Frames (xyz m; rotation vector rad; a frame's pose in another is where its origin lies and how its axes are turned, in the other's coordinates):
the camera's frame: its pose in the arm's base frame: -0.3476 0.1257 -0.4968 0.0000 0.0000 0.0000
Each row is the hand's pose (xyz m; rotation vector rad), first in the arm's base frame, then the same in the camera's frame.
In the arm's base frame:
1: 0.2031 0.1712 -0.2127 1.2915 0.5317 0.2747
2: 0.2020 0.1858 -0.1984 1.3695 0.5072 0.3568
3: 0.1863 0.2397 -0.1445 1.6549 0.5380 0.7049
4: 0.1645 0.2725 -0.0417 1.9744 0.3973 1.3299
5: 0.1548 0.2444 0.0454 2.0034 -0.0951 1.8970
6: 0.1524 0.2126 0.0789 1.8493 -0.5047 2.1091
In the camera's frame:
1: 0.5507 0.0455 0.2841 1.2915 0.5317 0.2747
2: 0.5496 0.0601 0.2984 1.3695 0.5072 0.3568
3: 0.5339 0.1140 0.3523 1.6549 0.5380 0.7049
4: 0.5121 0.1468 0.4551 1.9744 0.3973 1.3299
5: 0.5024 0.1187 0.5422 2.0034 -0.0951 1.8970
6: 0.5000 0.0869 0.5757 1.8493 -0.5047 2.1091

